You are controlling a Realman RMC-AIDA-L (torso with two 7-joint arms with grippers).
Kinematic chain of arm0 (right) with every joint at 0, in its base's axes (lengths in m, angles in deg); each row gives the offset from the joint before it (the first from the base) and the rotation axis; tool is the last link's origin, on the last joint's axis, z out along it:
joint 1: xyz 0 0 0.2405 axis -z
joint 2: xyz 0 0 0 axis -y
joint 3: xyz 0 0 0.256 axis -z
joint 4: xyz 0 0 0 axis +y
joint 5: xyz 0 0 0.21 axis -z
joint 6: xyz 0 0 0 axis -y
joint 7: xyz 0 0 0.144 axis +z
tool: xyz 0 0 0
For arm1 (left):
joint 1: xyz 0 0 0.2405 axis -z
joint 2: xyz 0 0 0 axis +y
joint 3: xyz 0 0 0.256 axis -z
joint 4: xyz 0 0 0 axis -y
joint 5: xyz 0 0 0.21 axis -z
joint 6: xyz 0 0 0 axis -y
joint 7: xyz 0 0 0.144 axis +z
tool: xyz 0 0 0
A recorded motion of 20 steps. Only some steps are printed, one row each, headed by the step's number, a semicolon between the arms.
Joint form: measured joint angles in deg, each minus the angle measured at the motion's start. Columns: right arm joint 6, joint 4, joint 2, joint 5, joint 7, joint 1, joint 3; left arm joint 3, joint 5, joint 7, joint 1, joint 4, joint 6, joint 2.
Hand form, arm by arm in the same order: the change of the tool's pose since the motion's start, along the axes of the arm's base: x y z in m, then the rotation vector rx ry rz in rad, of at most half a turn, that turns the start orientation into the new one. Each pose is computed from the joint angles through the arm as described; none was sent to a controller.
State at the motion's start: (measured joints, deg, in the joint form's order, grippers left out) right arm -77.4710 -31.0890 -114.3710 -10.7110 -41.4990 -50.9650 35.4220; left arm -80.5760 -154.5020 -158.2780 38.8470 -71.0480 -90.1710 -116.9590
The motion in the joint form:
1: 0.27 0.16 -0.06 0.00 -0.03 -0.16 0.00; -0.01 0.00 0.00 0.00 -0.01 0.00 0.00
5: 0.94 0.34 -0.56 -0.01 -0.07 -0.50 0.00; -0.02 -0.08 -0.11 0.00 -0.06 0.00 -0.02
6: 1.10 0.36 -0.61 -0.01 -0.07 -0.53 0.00; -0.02 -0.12 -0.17 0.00 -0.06 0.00 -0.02
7: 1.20 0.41 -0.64 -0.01 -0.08 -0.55 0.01; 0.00 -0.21 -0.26 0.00 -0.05 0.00 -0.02
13: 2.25 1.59 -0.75 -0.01 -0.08 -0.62 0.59; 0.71 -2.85 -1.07 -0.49 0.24 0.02 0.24
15: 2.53 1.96 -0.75 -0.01 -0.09 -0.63 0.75; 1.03 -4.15 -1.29 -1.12 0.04 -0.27 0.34
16: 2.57 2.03 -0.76 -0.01 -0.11 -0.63 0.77; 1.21 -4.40 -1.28 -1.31 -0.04 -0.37 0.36
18: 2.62 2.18 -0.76 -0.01 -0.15 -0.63 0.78; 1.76 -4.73 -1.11 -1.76 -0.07 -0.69 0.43
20: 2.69 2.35 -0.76 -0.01 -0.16 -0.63 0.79; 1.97 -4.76 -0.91 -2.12 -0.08 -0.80 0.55
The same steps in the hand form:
1: -0.0009 0.0008 -0.0009 0.0008 -0.0001 0.0035; 0.0000 0.0000 0.0000 0.0000 0.0001 -0.0002
5: -0.0038 0.0019 -0.0054 0.0015 0.0023 0.0126; 0.0001 0.0000 0.0000 0.0015 0.0008 0.0005
6: -0.0040 0.0022 -0.0058 0.0029 0.0020 0.0140; 0.0001 0.0001 0.0001 0.0023 0.0013 0.0013
7: -0.0041 0.0023 -0.0062 0.0032 0.0019 0.0147; -0.0002 0.0001 0.0003 0.0039 0.0023 0.0029
13: -0.0026 0.0010 -0.0110 -0.0044 -0.0039 0.0159; -0.0107 0.0012 0.0074 0.0353 0.0411 0.0322
15: -0.0020 0.0005 -0.0123 -0.0070 -0.0055 0.0158; -0.0171 -0.0002 0.0113 0.0469 0.0613 0.0488
16: -0.0019 0.0003 -0.0126 -0.0078 -0.0056 0.0159; -0.0188 -0.0007 0.0124 0.0497 0.0643 0.0534
18: -0.0017 0.0000 -0.0131 -0.0095 -0.0052 0.0155; -0.0230 -0.0022 0.0149 0.0528 0.0674 0.0665
20: -0.0015 -0.0004 -0.0137 -0.0109 -0.0049 0.0146; -0.0259 -0.0033 0.0163 0.0531 0.0687 0.0729

